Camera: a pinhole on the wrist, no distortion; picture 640 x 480 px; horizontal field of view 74.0 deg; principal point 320.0 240.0 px. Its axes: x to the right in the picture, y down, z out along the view. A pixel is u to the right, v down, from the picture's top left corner.
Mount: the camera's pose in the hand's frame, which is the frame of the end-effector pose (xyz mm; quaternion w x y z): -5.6 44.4 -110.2 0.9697 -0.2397 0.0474 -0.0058
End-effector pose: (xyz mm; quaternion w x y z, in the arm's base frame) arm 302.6 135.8 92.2 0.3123 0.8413 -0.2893 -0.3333
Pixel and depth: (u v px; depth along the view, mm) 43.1 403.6 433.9
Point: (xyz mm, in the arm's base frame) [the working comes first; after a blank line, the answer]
In the camera's frame: -282.9 167.2 433.9

-123.8 -22.0 348.4
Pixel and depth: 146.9 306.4 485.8
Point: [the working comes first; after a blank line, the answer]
In the camera's frame: -198.0 76.0 485.8

-111.8 -73.7 224.3
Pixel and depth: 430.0 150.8 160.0
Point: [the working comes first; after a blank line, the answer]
In the camera's frame: 41.4 -33.6 160.0

277.9 30.2 110.8
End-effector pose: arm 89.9 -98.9 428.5 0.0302 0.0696 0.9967 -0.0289
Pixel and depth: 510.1 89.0 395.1
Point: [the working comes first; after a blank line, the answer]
In the camera's frame: 176.9 -140.5 395.1

-87.3 8.4 123.5
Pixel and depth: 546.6 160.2 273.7
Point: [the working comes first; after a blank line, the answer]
In the camera's frame: 146.0 -51.4 273.7

-49.5 34.7 270.1
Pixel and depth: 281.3 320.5 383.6
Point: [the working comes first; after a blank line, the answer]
In the camera's frame: -35.0 72.7 383.6

146.3 173.0 217.2
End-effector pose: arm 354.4 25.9 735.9 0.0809 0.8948 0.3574 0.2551
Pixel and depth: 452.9 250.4 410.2
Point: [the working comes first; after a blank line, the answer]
In the camera's frame: 128.4 10.0 410.2

717.3 -30.8 677.1
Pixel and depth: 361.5 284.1 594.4
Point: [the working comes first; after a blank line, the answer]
In the camera's frame: 58.1 61.7 594.4

838.9 -159.3 575.9
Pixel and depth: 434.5 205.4 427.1
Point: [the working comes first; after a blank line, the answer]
In the camera's frame: 115.2 -34.8 427.1

710.7 -14.0 630.8
